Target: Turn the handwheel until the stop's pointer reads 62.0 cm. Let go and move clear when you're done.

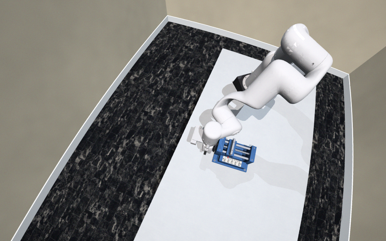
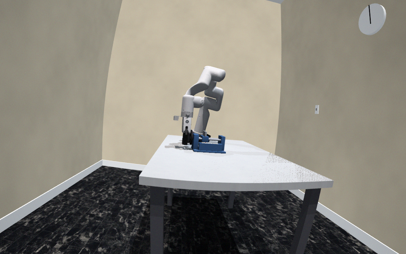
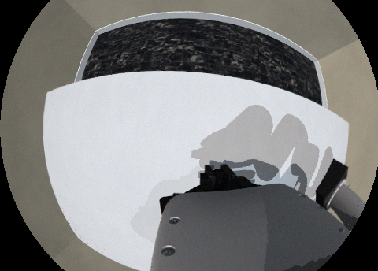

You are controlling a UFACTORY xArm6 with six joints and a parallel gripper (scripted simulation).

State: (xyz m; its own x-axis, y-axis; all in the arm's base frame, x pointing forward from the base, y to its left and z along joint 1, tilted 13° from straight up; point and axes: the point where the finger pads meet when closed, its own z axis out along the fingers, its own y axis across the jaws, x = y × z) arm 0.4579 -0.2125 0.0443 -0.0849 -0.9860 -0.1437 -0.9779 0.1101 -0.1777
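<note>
My gripper is now 2 cm to the right of the handwheel. Also, from my hand: stop (13 cm to the left, 4 cm above).
</note>
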